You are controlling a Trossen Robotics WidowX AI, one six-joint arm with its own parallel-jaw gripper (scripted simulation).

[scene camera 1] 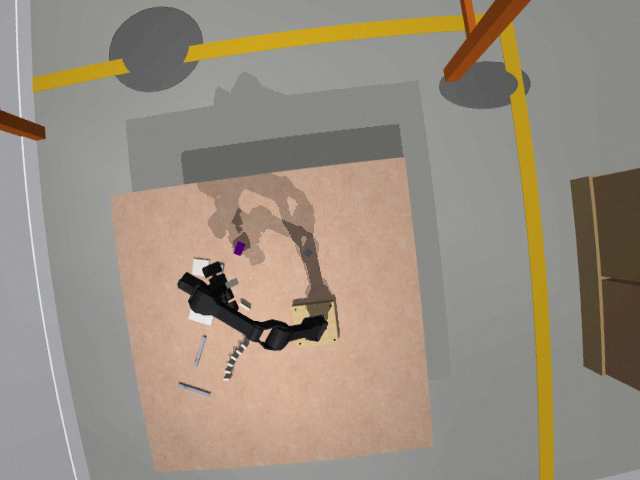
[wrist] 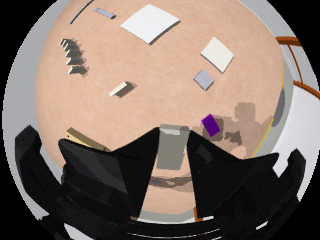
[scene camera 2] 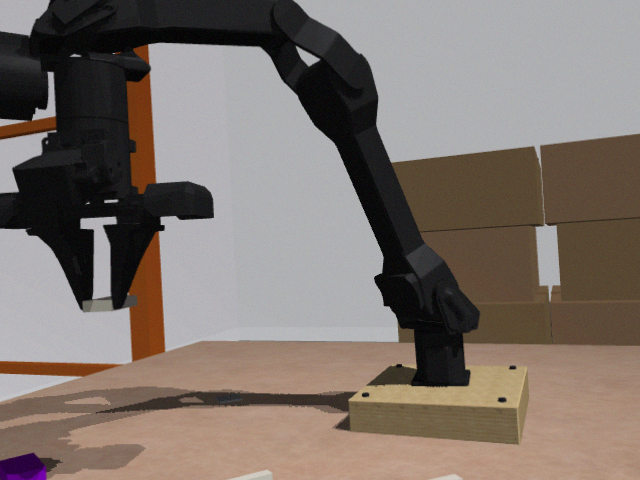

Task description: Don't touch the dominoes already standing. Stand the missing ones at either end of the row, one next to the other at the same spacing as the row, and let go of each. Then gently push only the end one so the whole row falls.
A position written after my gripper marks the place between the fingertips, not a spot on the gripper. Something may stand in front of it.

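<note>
Through scene camera 2 I can see my gripper [scene camera 2: 101, 309]. The wrist view gives me another look at the gripper [wrist: 173, 133].
</note>
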